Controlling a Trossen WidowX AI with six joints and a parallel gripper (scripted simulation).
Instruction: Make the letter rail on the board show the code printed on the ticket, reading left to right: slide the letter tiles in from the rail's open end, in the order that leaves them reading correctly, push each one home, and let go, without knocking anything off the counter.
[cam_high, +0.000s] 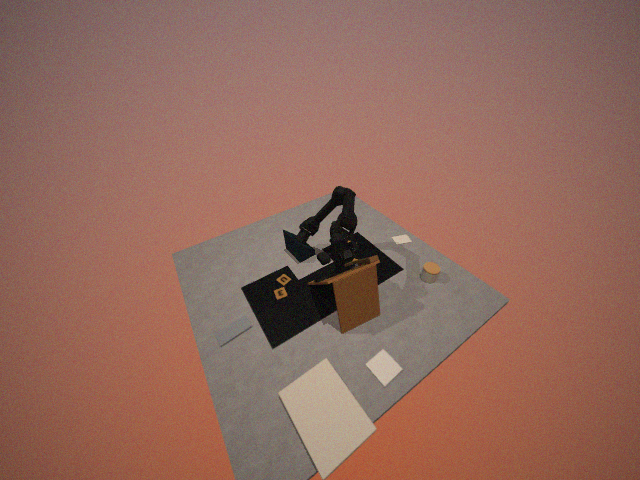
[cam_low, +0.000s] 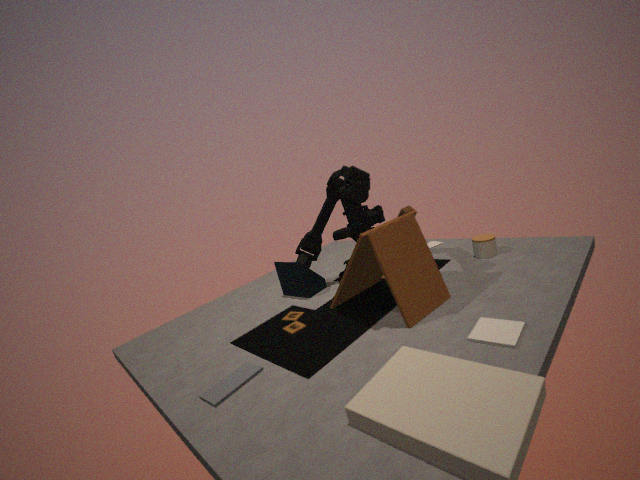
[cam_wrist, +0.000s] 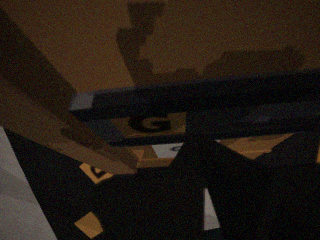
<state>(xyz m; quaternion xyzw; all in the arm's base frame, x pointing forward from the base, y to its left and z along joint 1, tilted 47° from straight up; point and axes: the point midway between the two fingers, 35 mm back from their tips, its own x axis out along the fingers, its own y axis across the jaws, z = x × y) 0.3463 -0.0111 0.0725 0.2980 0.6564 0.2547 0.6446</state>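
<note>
Now: the white ticket 90 mm below my gripper tip, 40 mm behind it and 10 mm to the left of it. Round my gripper tip: lidded cream jar 440 mm to the left, 170 mm ahead, 130 mm below; white pad 400 mm ahead, 160 mm below, 60 mm to the right; black mat 170 mm below, 140 mm behind, 30 mm to the right.
</note>
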